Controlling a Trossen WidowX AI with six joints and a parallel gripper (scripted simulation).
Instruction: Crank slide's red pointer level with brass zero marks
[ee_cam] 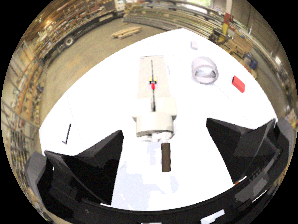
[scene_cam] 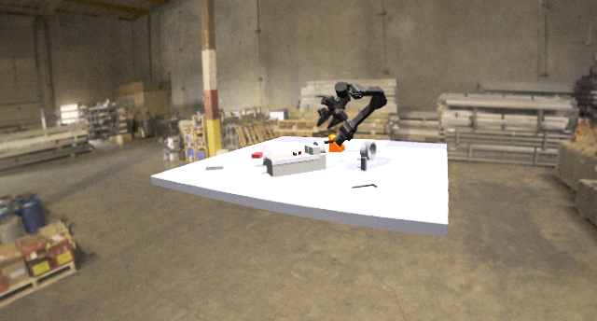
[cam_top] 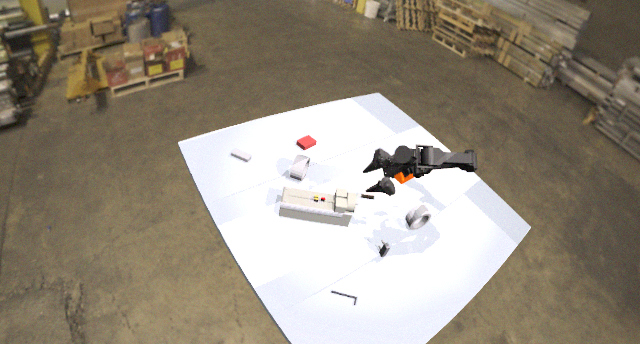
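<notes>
Right now my gripper tip is 20 mm past the dark crank handle, 20 mm to the right of it and 70 mm above it. The rest, counted from my gripper tip: hex key (270 mm ahead, 250 mm to the left, 180 mm below); red pointer (100 mm ahead, 80 mm to the right, 110 mm below); small clip (40 mm ahead, 190 mm to the left, 160 mm below).
</notes>
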